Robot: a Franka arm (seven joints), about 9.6 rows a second.
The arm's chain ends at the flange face. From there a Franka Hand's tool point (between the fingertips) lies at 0.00 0.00 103.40 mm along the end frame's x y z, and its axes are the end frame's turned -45 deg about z.
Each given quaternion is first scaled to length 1.
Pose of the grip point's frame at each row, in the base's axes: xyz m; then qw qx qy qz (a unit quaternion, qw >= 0):
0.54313, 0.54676, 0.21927, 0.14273, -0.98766, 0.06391, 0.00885
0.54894, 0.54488, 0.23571, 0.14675, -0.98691, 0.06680, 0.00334
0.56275, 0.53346, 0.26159, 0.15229, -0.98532, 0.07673, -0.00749
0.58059, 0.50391, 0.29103, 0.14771, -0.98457, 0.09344, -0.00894
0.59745, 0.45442, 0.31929, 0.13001, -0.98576, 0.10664, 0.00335
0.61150, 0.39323, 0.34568, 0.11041, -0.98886, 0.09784, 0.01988
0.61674, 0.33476, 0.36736, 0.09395, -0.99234, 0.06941, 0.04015
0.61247, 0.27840, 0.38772, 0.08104, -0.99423, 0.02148, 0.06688
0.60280, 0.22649, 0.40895, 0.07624, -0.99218, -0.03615, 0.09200
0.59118, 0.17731, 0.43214, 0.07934, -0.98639, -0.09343, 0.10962
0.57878, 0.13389, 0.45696, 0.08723, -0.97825, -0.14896, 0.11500
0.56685, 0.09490, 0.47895, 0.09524, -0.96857, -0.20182, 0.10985
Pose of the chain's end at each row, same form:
0.54305, 0.51749, 0.31844, 0.12848, -0.88802, 0.43700, 0.06280
0.54759, 0.51488, 0.33465, 0.13430, -0.88622, 0.43939, 0.05924
0.55881, 0.50255, 0.36018, 0.14356, -0.88096, 0.44796, 0.05136
0.57592, 0.47401, 0.38990, 0.13989, -0.87386, 0.46310, 0.04827
0.59527, 0.42784, 0.41919, 0.11883, -0.86991, 0.47575, 0.05285
0.61333, 0.37025, 0.44648, 0.09440, -0.87614, 0.46881, 0.06062
0.62363, 0.31490, 0.46860, 0.07143, -0.89024, 0.44388, 0.07305
0.62586, 0.26144, 0.48884, 0.04928, -0.91033, 0.40032, 0.09280
0.62225, 0.21153, 0.50940, 0.03523, -0.93049, 0.34629, 0.11417
0.61507, 0.16324, 0.53175, 0.03135, -0.94706, 0.29116, 0.13164
0.60473, 0.11979, 0.55605, 0.03658, -0.96079, 0.23674, 0.13963
0.59283, 0.08041, 0.57798, 0.04595, -0.97208, 0.18420, 0.13794

